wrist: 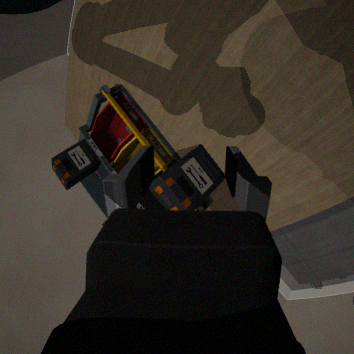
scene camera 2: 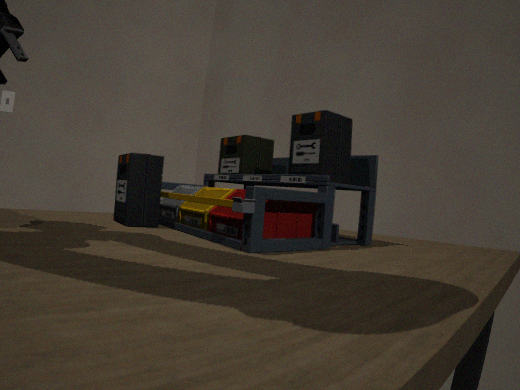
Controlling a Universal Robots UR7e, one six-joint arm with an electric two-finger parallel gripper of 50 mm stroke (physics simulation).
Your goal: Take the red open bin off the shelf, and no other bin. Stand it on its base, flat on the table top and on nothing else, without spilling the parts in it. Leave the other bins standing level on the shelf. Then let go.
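Places are measured from the arm's base along level axes (x ahead, y left, z up), in centimetres.
Pixels of known places: gripper, fingertip midpoint: [wrist: 189, 160] [scene camera 2: 12, 71].
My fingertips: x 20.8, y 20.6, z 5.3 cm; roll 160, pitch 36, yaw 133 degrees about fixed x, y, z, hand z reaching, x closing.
Behind a point stands the place of what it marks.
The red open bin [scene camera 2: 287, 220] @[x 62.2, y -0.1, z -14.8 cm] [wrist: 106, 126] @[x 69.8, y 0.6, z -16.6 cm] sits at the near end of the low shelf [scene camera 2: 256, 220] @[x 54.6, y -3.4, z -14.6 cm] [wrist: 93, 111] @[x 59.1, y -1.4, z -10.4 cm], behind a yellow bar [scene camera 2: 215, 200] @[x 52.2, y 3.7, z -12.6 cm] [wrist: 119, 111] @[x 52.3, y 4.3, z -12.5 cm] across the front. Small grey parts show inside it in the wrist view. A yellow bin [scene camera 2: 194, 216] @[x 54.2, y 14.9, z -15.9 cm] [wrist: 126, 151] @[x 63.8, y 11.5, z -14.1 cm] sits beside it, then a grey bin [scene camera 2: 170, 210] @[x 53.7, y 25.5, z -15.9 cm]. My gripper [scene camera 2: 12, 70] @[x 20.8, y 20.6, z 5.3 cm] [wrist: 189, 160] @[x 20.8, y 20.6, z 5.3 cm] is open and empty, high above the table top [scene camera 2: 150, 310] @[x 35.4, y -20.9, z -18.8 cm] [wrist: 300, 125] @[x 22.5, y 27.5, z -18.8 cm] and well away from the red bin. In the wrist view its left finger hides part of the shelf.
A dark box [scene camera 2: 137, 190] @[x 45.5, y 21.3, z -12.4 cm] stands on the table at the shelf's far end. An olive box [scene camera 2: 245, 155] @[x 68.3, y 22.9, z -3.5 cm] and a taller dark box [scene camera 2: 320, 145] @[x 69.0, y 1.3, z -2.6 cm] stand on the raised rear deck. In the wrist view, one dark box [wrist: 192, 175] @[x 43.4, y 25.2, z -11.7 cm] shows between the fingers, far below them, and another [wrist: 75, 162] @[x 68.8, y 5.5, z -1.8 cm] at the left.
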